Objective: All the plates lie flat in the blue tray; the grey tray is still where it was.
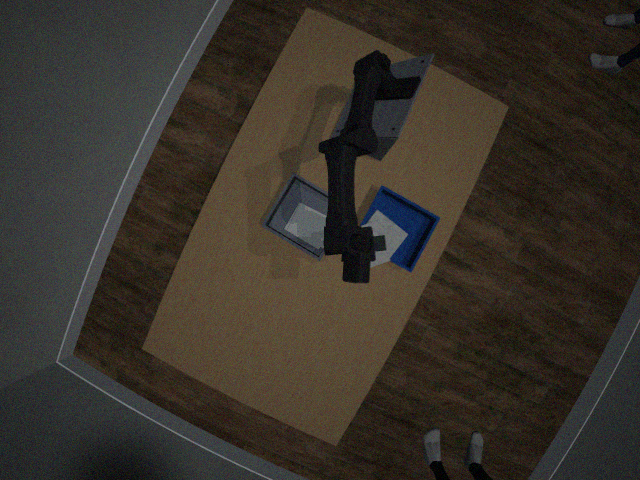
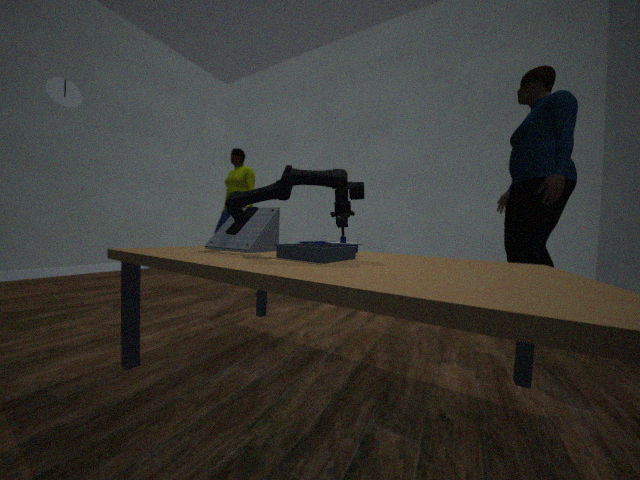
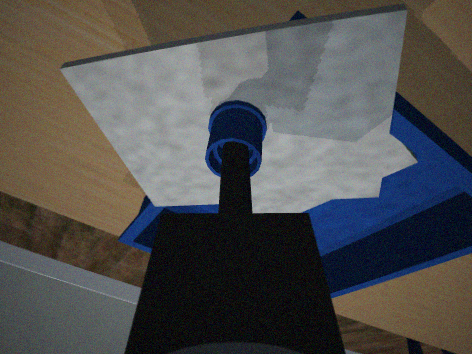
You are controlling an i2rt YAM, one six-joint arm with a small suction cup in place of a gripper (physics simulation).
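Pixels of known places: hand, tool point: (image 2: 343,242) (image 3: 235,127); arm's base, link origin: (image 1: 389,90) (image 2: 242,220).
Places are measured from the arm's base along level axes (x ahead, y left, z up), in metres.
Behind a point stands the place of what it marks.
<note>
My gripper (image 2: 343,239) (image 3: 236,137) is a blue suction cup on a black rod, with suction off. It is right at the top of a pale plate (image 3: 140,115) @[x 0.526, y 0.201, z -0.089 m] (image 1: 381,257) @[x 0.493, y 0.243, z -0.088 m]; contact is unclear. This plate lies across and beyond the wall of the blue tray (image 1: 409,210) @[x 0.284, y 0.271, z -0.141 m] (image 3: 425,187) @[x 0.302, y 0.175, z -0.141 m], not wholly inside it. Part of another pale plate (image 1: 392,232) @[x 0.389, y 0.249, z -0.136 m] (image 3: 398,155) @[x 0.356, y 0.162, z -0.135 m] shows under it in the blue tray. The grey tray (image 1: 292,195) @[x 0.437, y -0.150, z -0.141 m] (image 2: 315,252) @[x 0.549, y -0.181, z -0.111 m] stands beside the blue one and holds a pale plate (image 1: 310,219) @[x 0.487, y -0.047, z -0.130 m]; how many lie there is unclear. The arm hides part of both trays.
A grey sloped base (image 1: 391,116) @[x 0.098, y 0.042, z 0.037 m] (image 2: 266,230) @[x 0.172, y -0.010, z -0.045 m] carries the arm at the far end of the wooden table (image 1: 248,320) @[x 0.949, y -0.086, z -0.144 m] (image 2: 439,279) @[x 0.922, y -0.232, z -0.144 m]. The trays stand close together near the middle. Two people (image 2: 240,178) (image 2: 542,139) stand beyond the table.
</note>
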